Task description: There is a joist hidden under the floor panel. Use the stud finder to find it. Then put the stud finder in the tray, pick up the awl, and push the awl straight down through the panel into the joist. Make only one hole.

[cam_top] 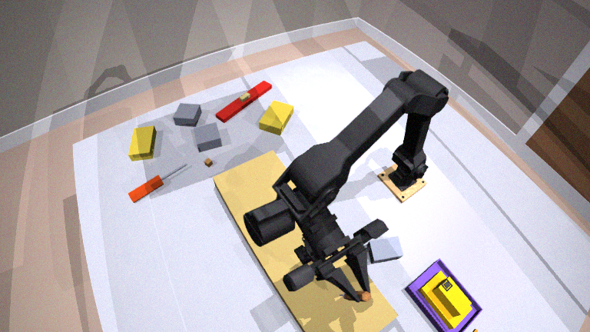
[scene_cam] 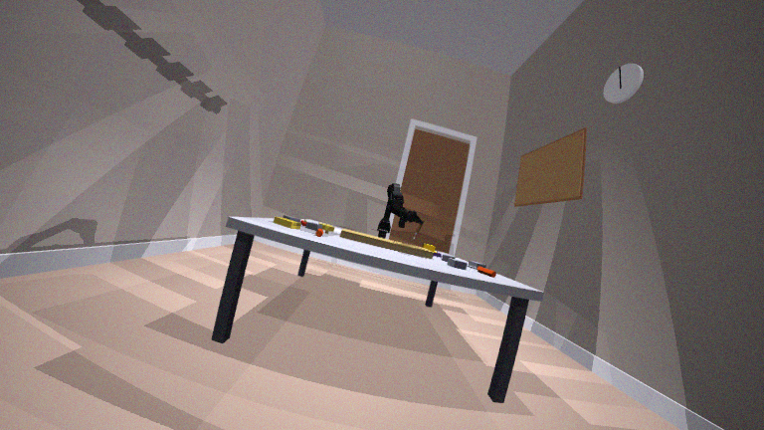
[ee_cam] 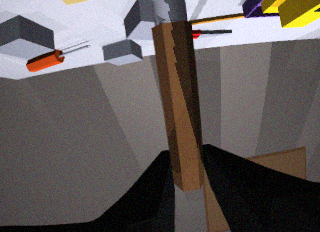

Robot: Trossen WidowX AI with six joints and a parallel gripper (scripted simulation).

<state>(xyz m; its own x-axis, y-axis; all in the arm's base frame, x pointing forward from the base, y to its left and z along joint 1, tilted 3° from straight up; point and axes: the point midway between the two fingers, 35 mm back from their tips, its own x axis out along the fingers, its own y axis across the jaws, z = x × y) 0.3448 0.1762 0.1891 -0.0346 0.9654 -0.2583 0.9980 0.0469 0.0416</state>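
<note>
Now: gripper tip 60 mm above the awl and 20 mm to the left of it. The rest, counted from my gripper tip: purple tray: 220 mm behind, 170 mm below, 120 mm to the left; yellow stud finder: 220 mm behind, 140 mm below, 100 mm to the left; grey block: 170 mm below, 170 mm behind, 70 mm to the right.
</note>
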